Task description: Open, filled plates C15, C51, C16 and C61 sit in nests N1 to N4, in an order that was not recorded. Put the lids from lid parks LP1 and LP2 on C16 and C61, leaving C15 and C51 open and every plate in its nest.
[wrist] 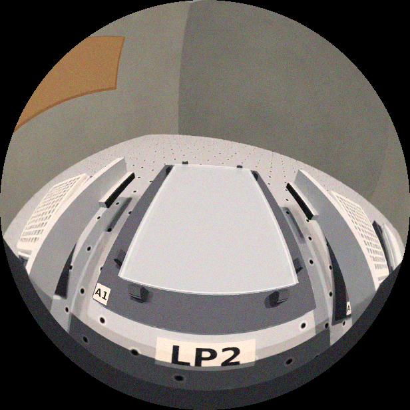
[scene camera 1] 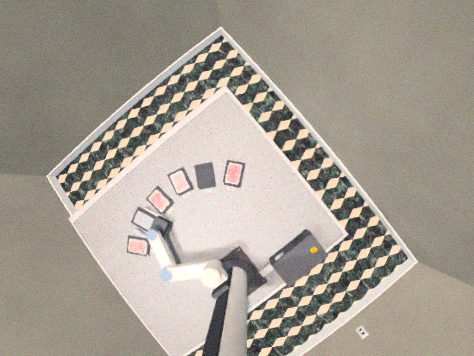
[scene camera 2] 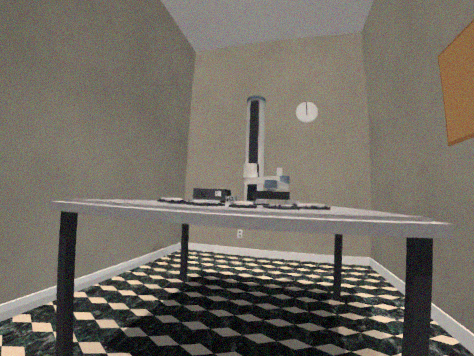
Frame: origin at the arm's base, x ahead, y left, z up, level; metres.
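Where they show: gripper, fingertip midpoint: (scene camera 1: 139, 219) (scene camera 2: 282, 202); arm's base, origin of the base link: (scene camera 1: 235, 276).
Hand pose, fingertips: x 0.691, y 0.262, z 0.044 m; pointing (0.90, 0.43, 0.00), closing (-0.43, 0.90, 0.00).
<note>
Things, the pixels of their top centre, and the offset from my fingertips. "*": a spot on its surface instead.
- N1, middle of its top: (scene camera 1: 137, 246) dx -0.132, dy +0.134, dz -0.005 m
- N2, middle of its top: (scene camera 1: 158, 200) dx +0.013, dy -0.181, dz -0.005 m
- N3, middle of its top: (scene camera 1: 179, 181) dx +0.022, dy -0.369, dz -0.003 m
- LP1, middle of its top: (scene camera 1: 204, 175) dx -0.051, dy -0.523, dz -0.012 m
- N4, middle of its top: (scene camera 1: 233, 173) dx -0.158, dy -0.676, dz -0.005 m
- dark grey box, surface spot: (scene camera 1: 296, 259) * dx -0.790, dy -0.649, dz +0.083 m
My gripper (scene camera 1: 159, 224) (wrist: 212, 167) is open and empty, low over lid park LP2 (wrist: 210, 312), its fingers apart on either side of the park. A clear, whitish lid (scene camera 1: 143, 219) (wrist: 210, 235) lies flat in LP2. The plate in N1 (scene camera 1: 138, 245) (wrist: 50, 215) and the plate in N2 (scene camera 1: 159, 199) (wrist: 361, 232) show as open beside LP2, partly behind the fingers in the wrist view. The plate in N3 (scene camera 1: 180, 181) looks paler, as if under a lid. LP1 (scene camera 1: 205, 175) is dark and bare. The plate in N4 (scene camera 1: 234, 173) is strong pink. Plate codes cannot be read.
The nests and parks stand in an arc on the pale, perforated table (scene camera 1: 225, 120) (scene camera 2: 350, 220). A dark grey box (scene camera 1: 296, 259) (scene camera 2: 211, 194) with a yellow mark stands near the arm's base. The arm's column (scene camera 2: 254, 132) rises behind the arc.
</note>
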